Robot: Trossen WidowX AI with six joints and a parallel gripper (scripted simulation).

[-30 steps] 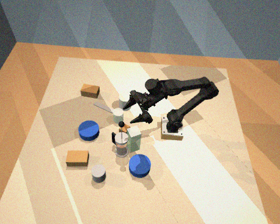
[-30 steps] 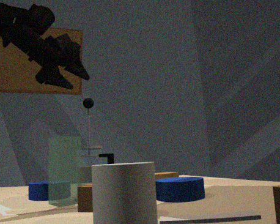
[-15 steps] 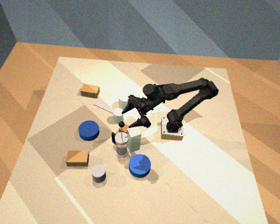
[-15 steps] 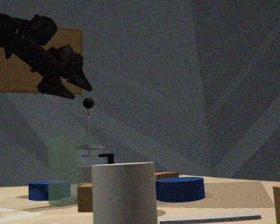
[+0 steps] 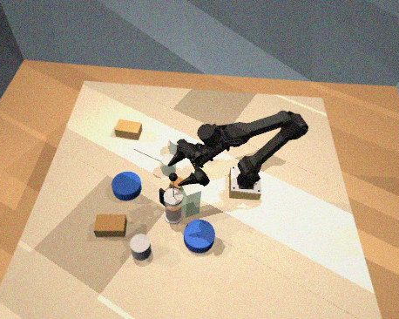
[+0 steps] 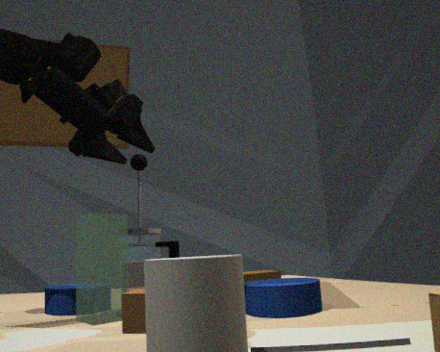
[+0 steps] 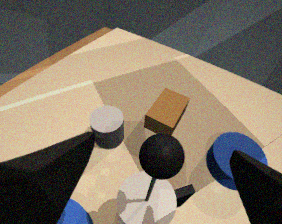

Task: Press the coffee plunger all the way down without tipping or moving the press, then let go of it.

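Right now the coffee press is 140 mm below my gripper tip, 10 mm to the right of it and 10 mm ahead of it. Also, from my gripper tip: pale green block: 190 mm below, 70 mm behind, 30 mm to the right; then orange block: 250 mm below, 130 mm to the right, 20 mm behind; then grey cylinder: 240 mm below, 150 mm to the left, 120 mm ahead.
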